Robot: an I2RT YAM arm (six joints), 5 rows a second.
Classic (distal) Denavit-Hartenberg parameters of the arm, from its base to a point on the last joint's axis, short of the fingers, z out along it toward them. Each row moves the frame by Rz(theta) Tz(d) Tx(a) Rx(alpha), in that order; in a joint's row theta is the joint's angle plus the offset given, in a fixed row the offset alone. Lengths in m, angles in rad.
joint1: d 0.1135; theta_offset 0; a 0.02; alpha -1.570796
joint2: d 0; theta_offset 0; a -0.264; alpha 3.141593
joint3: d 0; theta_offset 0.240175; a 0.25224; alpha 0
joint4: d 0; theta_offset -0.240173; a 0.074; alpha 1.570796
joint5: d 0; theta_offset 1.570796; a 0; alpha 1.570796
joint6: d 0.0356; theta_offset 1.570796; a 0; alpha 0
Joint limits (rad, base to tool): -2.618..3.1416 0..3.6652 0..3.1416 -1.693..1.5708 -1.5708..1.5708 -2.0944..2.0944
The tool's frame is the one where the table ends.
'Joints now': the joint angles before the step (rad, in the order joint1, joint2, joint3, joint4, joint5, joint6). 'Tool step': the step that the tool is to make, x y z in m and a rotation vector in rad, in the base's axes. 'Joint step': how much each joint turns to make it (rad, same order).
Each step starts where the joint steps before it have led.
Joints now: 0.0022, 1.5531, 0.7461, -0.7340, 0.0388, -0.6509
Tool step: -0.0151, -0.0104, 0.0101, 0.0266, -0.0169, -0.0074
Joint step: -0.0526, -0.0897, -0.0364, -0.0360, -0.0287, -0.0441
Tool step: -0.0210, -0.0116, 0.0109, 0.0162, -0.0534, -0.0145
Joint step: -0.0688, -0.1313, -0.0579, -0.0217, -0.0246, -0.0526
